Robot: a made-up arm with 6 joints. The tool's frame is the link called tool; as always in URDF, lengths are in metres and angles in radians.
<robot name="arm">
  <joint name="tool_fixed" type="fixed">
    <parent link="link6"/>
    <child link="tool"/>
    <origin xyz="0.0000 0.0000 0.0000" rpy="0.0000 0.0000 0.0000"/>
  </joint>
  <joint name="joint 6" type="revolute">
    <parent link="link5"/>
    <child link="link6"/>
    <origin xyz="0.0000 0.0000 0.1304" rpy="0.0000 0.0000 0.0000"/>
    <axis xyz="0 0 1"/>
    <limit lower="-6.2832" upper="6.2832"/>
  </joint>
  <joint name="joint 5" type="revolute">
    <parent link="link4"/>
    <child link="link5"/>
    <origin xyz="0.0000 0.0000 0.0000" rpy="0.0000 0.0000 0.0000"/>
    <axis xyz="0 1 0"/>
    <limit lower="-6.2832" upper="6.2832"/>
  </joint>
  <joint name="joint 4" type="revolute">
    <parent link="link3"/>
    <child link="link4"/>
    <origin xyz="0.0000 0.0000 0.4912" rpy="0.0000 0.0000 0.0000"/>
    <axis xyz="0 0 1"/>
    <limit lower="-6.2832" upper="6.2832"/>
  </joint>
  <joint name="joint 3" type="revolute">
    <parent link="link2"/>
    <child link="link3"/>
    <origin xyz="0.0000 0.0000 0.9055" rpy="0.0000 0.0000 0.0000"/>
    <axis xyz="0 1 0"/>
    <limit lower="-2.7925" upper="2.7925"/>
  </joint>
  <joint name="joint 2" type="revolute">
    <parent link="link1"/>
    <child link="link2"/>
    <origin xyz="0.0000 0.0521 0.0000" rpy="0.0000 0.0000 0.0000"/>
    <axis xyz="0 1 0"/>
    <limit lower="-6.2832" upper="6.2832"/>
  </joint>
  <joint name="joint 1" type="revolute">
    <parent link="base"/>
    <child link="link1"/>
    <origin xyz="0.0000 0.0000 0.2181" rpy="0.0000 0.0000 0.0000"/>
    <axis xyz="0 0 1"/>
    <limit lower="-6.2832" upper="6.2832"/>
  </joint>
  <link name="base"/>
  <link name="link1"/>
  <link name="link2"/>
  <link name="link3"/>
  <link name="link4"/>
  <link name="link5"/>
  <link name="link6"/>
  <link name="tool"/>
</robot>
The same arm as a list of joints. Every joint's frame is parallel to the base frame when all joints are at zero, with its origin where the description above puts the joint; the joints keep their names.
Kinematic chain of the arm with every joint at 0, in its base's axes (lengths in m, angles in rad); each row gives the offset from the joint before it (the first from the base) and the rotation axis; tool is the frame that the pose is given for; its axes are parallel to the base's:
joint 1: xyz 0.0000 0.0000 0.2181 axis +z
joint 2: xyz 0.0000 0.0521 0.0000 axis +y
joint 3: xyz 0.0000 0.0000 0.9055 axis +y
joint 4: xyz 0.0000 0.0000 0.4912 axis +z
joint 5: xyz 0.0000 0.0000 0.0000 axis +y
joint 6: xyz 0.0000 0.0000 0.1304 axis +z
tool: xyz 0.0000 0.0000 0.0000
Joint limits (rad, base to tool): -6.2832..6.2832 -6.2832..6.2832 -2.7925..2.7925 -6.2832..6.2832 -6.2832..6.2832 -6.2832..6.2832

